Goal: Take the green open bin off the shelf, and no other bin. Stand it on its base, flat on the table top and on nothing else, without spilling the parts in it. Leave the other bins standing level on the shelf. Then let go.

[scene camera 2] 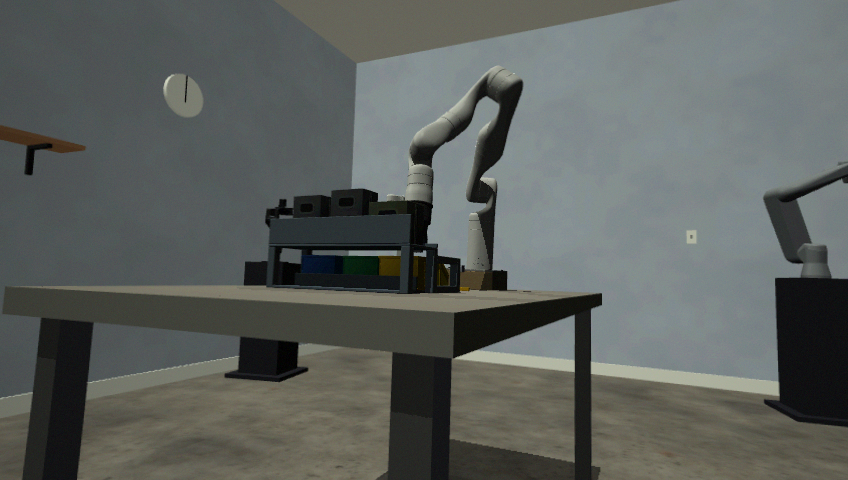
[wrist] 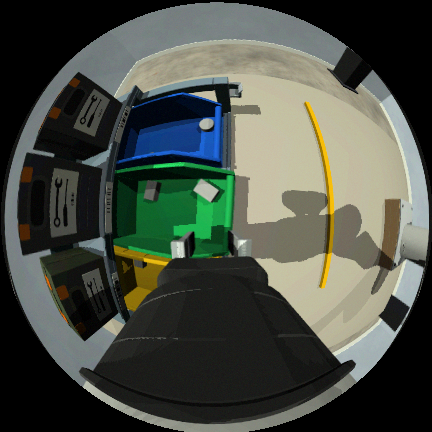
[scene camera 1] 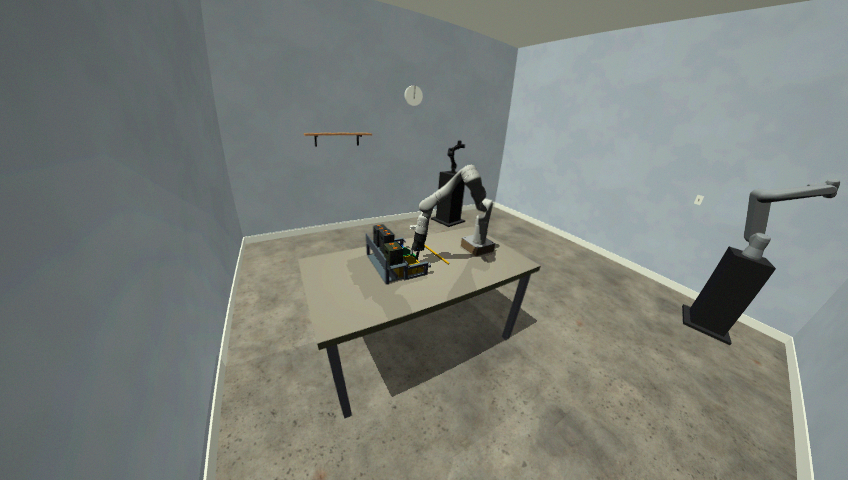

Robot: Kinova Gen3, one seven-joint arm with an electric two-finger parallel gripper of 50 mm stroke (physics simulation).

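Seen in the pictures: gripper, between the fingertips: (wrist: 210, 239) (scene camera 1: 414, 256); arm's base, origin of its link: (scene camera 2: 479, 269) (wrist: 404, 239) (scene camera 1: 478, 241).
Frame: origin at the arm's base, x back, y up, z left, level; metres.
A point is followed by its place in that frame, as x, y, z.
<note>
The green bin (wrist: 165, 215) @(-0.585, -0.060, -0.177) (scene camera 2: 360, 265) @(-0.647, -0.013, -0.204) stands on the lower level of the shelf (wrist: 210, 83) @(-0.469, 0.014, -0.339) (scene camera 2: 339, 230) @(-0.752, 0.060, -0.216) (scene camera 1: 376, 259) @(-0.690, -0.065, -0.310), between the blue bin (wrist: 175, 135) @(-0.548, -0.062, -0.310) (scene camera 2: 321, 264) @(-0.640, -0.012, -0.308) and the yellow bin (wrist: 142, 295) @(-0.666, -0.036, -0.046) (scene camera 2: 397, 265) @(-0.686, -0.011, -0.101). In the wrist view a dark grey part (wrist: 151, 191) @(-0.596, -0.046, -0.218) and a light grey part (wrist: 206, 190) @(-0.510, -0.043, -0.198) lie in it. My gripper (wrist: 210, 239) @(-0.513, -0.021, -0.135) (scene camera 1: 417, 255) @(-0.513, -0.021, -0.135) is open and empty, fingers pointing down. In the wrist view one finger shows over the green bin's inside and the other by its front rim; the exact height is unclear. The table top (wrist: 280, 150) @(-0.382, -0.071, -0.246) (scene camera 1: 357, 309) @(-1.025, -0.071, 0.042) carries the shelf.
Three dark cases (wrist: 75, 110) @(-0.612, 0.110, -0.308) (wrist: 60, 202) @(-0.638, 0.096, -0.209) (wrist: 80, 295) @(-0.660, 0.090, -0.106) stand on the shelf's upper level, behind the bins. A yellow strip (wrist: 328, 175) @(-0.302, -0.061, -0.192) (scene camera 1: 437, 255) @(-0.317, -0.065, -0.112) lies on the table between shelf and arm base. A round grey part (wrist: 206, 124) @(-0.491, -0.052, -0.308) lies in the blue bin.
</note>
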